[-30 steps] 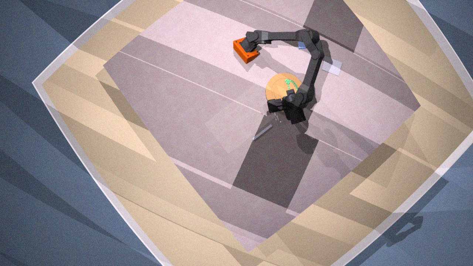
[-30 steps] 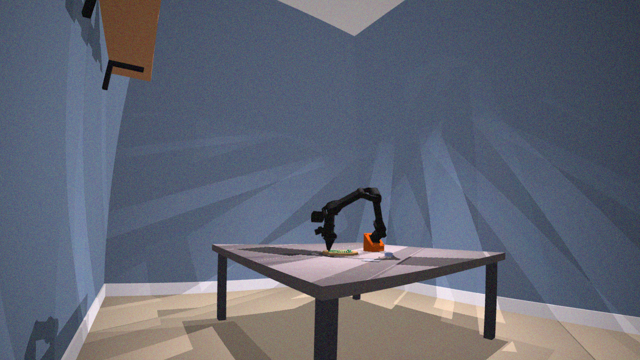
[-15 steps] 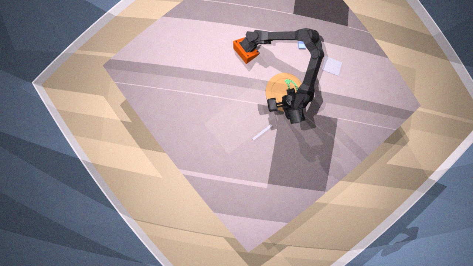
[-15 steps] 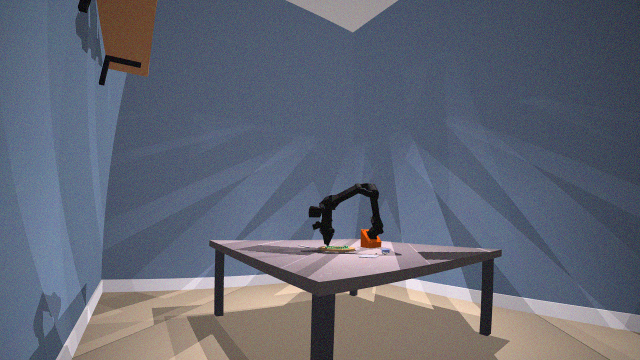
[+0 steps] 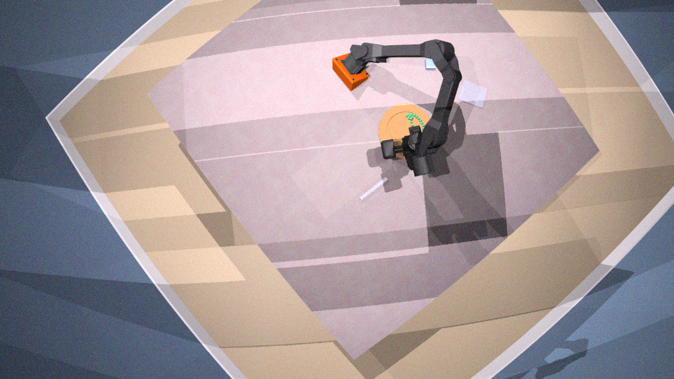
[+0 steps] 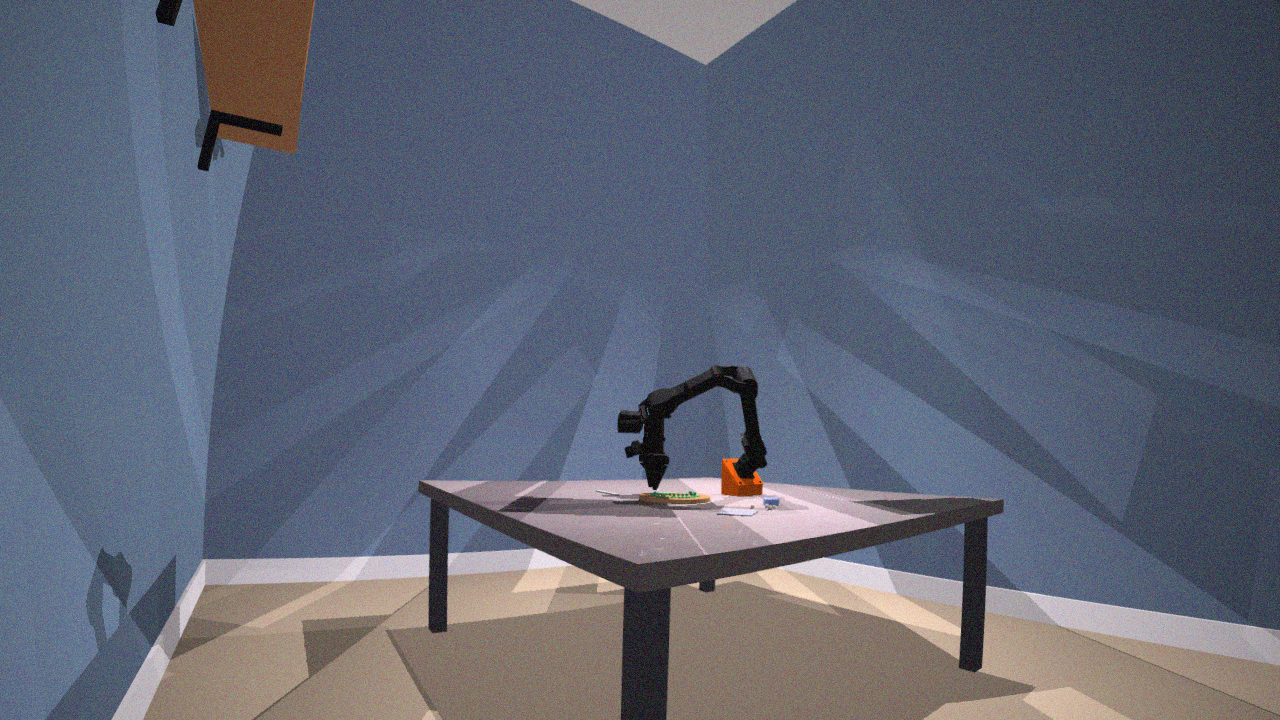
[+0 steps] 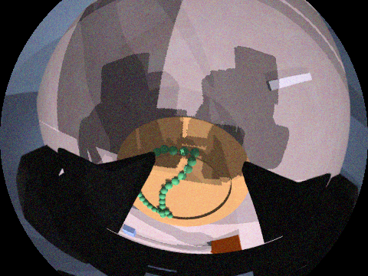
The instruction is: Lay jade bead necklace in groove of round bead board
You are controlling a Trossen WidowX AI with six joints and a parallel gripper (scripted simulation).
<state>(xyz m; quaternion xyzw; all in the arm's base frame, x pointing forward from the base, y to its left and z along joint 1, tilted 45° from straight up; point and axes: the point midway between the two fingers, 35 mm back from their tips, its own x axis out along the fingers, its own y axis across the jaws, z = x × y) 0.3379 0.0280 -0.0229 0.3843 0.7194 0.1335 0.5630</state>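
The round tan bead board lies 50 mm behind my gripper tip, 40 mm to the left of it and 20 mm below it. Round my gripper tip: white strip (170 mm to the right, 60 mm ahead, 30 mm below); then pale square sheet (340 mm to the left, 30 mm below, 30 mm behind); then blue cube (270 mm to the left, 210 mm behind, 20 mm below).
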